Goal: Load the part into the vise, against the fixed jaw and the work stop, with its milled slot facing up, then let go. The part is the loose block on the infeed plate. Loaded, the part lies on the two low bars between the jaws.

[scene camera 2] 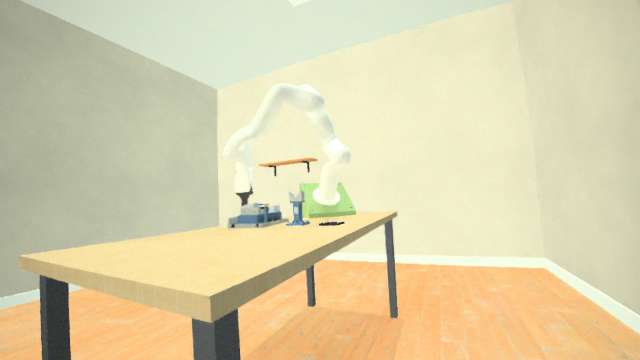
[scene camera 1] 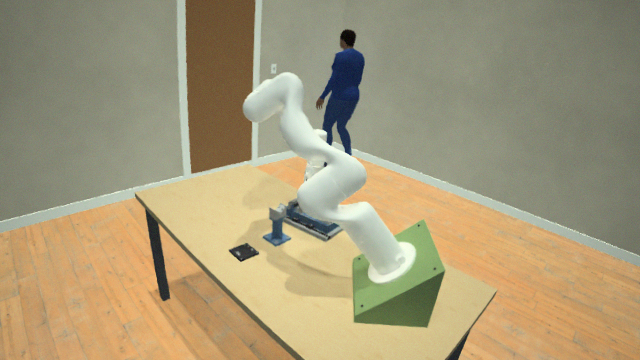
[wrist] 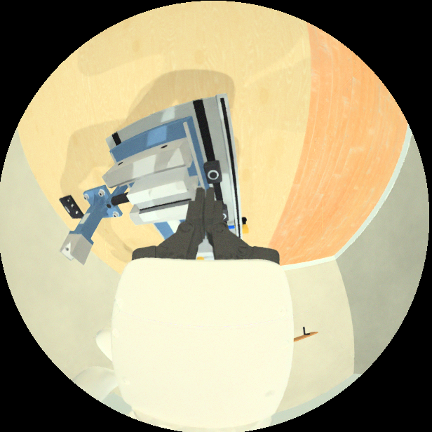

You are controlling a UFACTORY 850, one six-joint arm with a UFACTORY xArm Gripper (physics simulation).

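Note:
The blue and grey vise (scene camera 1: pixel 311 225) (scene camera 2: pixel 259 218) (wrist: pixel 159 134) stands on the table. In the wrist view the part (wrist: pixel 161 189), a light grey block, lies between the fixed jaw (wrist: pixel 150 162) and the movable jaw (wrist: pixel 150 216). A dark line runs along it; whether that is the slot is unclear. The black rod of the work stop (wrist: pixel 119 199) is at its left end. My gripper (scene camera 2: pixel 244 204) (wrist: pixel 206 198) is shut and empty, its fingertips close to the part's right end; contact cannot be told. The low bars are hidden. The black infeed plate (scene camera 1: pixel 243 251) (scene camera 2: pixel 331 223) (wrist: pixel 70 206) bears no block.
A blue pedestal with a grey notched top (scene camera 1: pixel 277 227) (scene camera 2: pixel 297 212) (wrist: pixel 87 222) stands between the vise and the infeed plate. The green arm mount (scene camera 1: pixel 400 305) (scene camera 2: pixel 310 207) is at the table's end. A person in blue (scene camera 1: pixel 347 75) stands beyond the table.

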